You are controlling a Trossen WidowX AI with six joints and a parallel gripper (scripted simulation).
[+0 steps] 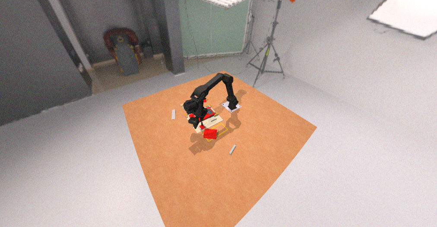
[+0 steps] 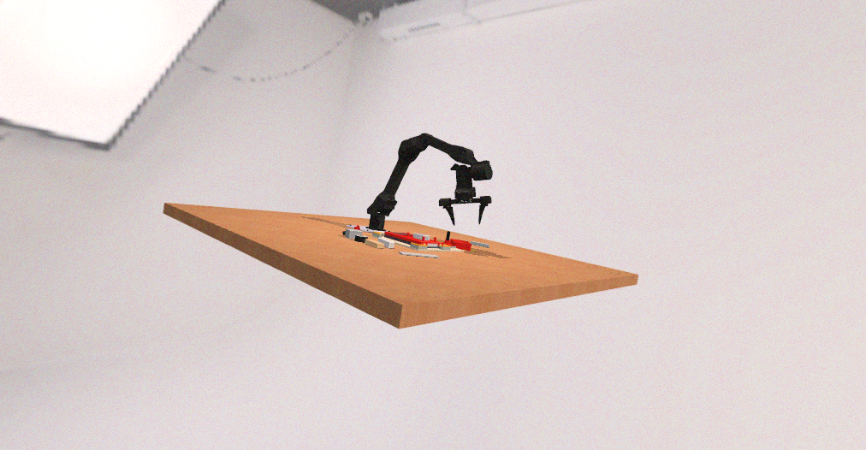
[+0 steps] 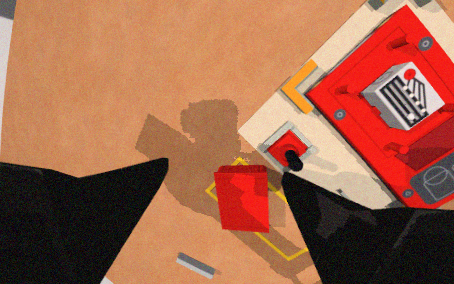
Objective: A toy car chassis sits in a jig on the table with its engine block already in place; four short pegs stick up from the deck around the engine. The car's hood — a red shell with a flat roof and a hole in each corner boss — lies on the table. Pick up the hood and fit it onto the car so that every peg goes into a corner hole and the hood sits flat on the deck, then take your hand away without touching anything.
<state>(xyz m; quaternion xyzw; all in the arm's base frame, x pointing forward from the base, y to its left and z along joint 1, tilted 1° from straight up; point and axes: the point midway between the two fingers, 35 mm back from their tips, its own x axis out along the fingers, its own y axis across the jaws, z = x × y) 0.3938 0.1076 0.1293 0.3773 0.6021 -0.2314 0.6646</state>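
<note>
Right now the red hood is 70 mm behind my gripper tip, 50 mm to the left of it and 80 mm below it. Round my gripper tip: grey engine block: 60 mm behind, 140 mm to the right, 70 mm below; cream jig: 100 mm behind, 140 mm to the right, 80 mm below.
</note>
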